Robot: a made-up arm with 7 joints.
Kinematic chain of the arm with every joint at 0, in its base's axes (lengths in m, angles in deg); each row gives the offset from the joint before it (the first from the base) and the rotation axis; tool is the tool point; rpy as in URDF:
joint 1: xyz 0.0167 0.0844 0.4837 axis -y
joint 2: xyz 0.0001 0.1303 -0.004 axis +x
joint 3: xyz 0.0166 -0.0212 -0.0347 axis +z
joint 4: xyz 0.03 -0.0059 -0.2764 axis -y
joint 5: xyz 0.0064 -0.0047 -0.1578 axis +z
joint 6: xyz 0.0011 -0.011 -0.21 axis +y
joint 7: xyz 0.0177 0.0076 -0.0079 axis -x
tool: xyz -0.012 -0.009 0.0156 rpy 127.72 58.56 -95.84
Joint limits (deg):
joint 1: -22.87..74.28
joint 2: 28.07..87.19
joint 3: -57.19..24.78
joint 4: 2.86..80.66
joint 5: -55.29..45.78
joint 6: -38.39..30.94
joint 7: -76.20..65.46
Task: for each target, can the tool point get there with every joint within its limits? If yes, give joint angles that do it. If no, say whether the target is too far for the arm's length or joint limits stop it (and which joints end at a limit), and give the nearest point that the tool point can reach.
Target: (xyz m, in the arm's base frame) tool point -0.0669 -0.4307 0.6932
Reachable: no: joint limits stop it (at a limit: joint 1, joint 2, joint 3, joint 4, joint 5, joint 6, joint 7) | nearest point 0.5384 0.0495 0.5685 | short by 0.783 m
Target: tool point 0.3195 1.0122 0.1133
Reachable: no: too far | nearest point 0.2455 0.8157 0.2038 | short by 0.229 m
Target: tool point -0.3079 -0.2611 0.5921
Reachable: no: joint limits stop it (at a limit: joint 1, joint 2, joint 3, joint 4, joint 6) | nearest point 0.0211 0.0525 -0.0449 | short by 0.783 m
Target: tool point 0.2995 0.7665 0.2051
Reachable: yes | joints 7.37 60.33 12.84 28.20 35.15 11.40 -59.94
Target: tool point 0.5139 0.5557 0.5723
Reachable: yes | joints 55.14 49.92 -1.63 58.27 26.64 -32.26 4.69
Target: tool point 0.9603 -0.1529 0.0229
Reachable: no: too far | nearest point 0.5782 0.1329 0.2095 | short by 0.512 m
